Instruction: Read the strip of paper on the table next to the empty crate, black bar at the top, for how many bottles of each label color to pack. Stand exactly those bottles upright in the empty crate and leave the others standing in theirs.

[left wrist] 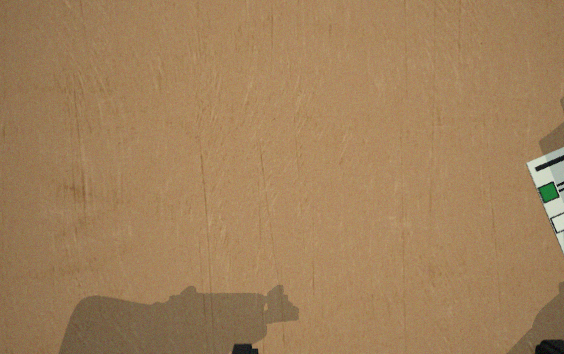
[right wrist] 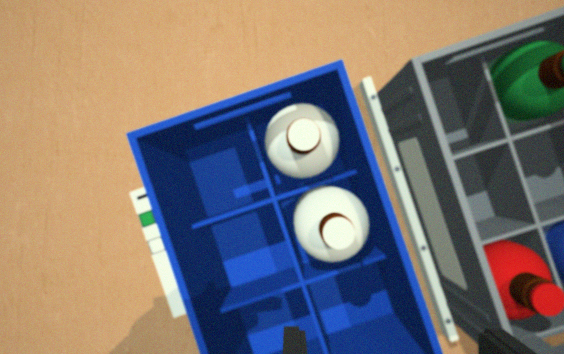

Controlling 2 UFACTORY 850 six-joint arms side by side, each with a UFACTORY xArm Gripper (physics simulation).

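Note:
The paper strip [left wrist: 550, 207] [right wrist: 170, 287] shows a black bar, a green square and a white square; its right part is cut off in the left wrist view and hidden by the crate in the right. It lies beside the blue crate [right wrist: 235, 100]. Two white bottles [right wrist: 302, 160] [right wrist: 312, 220] stand upright in adjoining compartments of that crate's right column. The grey crate [right wrist: 434, 110] holds a green bottle [right wrist: 525, 95], a red bottle [right wrist: 512, 265] and a partly visible blue bottle [right wrist: 557, 245]. My right gripper [right wrist: 395, 342] is open above the blue crate. My left gripper [left wrist: 397, 348] is open above the table.
A narrow white rail [right wrist: 410, 210] with dark dots runs between the two crates. The tan table [left wrist: 350, 125] [right wrist: 75, 75] shows in both views. Dark arm shadows fall on it along the lower part of the left wrist view and at the lower left of the right wrist view.

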